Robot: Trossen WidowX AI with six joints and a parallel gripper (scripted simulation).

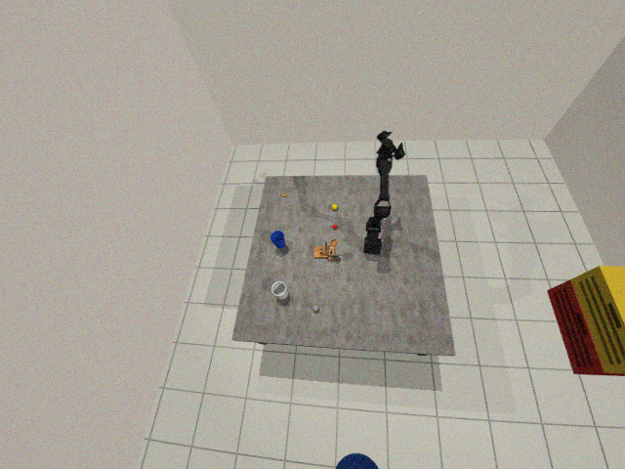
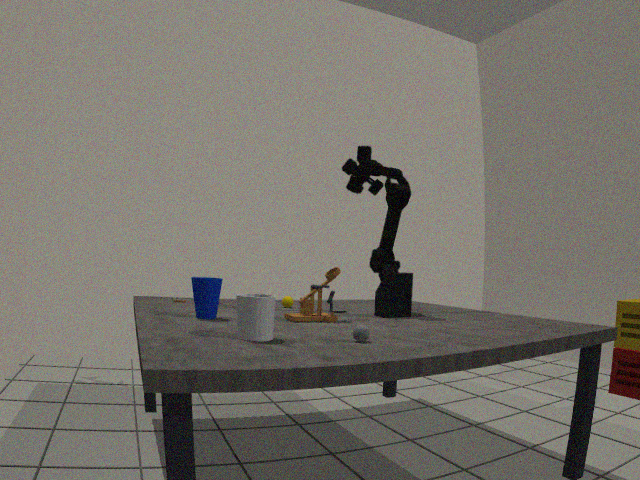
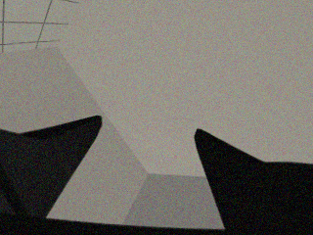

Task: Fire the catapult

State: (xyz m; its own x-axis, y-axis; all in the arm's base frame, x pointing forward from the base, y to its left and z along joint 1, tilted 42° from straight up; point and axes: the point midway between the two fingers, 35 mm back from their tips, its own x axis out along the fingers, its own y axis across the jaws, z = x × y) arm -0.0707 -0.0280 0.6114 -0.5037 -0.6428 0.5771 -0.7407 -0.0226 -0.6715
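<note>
Right now my gripper tip is 43 cm short of the wooden catapult, 50 cm to the right of it and 47 cm above it. Round my gripper tip: yellow ball: 38 cm ahead, 12 cm to the left, 52 cm below; then small orange piece: 78 cm ahead, 2 cm to the right, 54 cm below; then red ball: 38 cm ahead, 29 cm to the left, 53 cm below.
</note>
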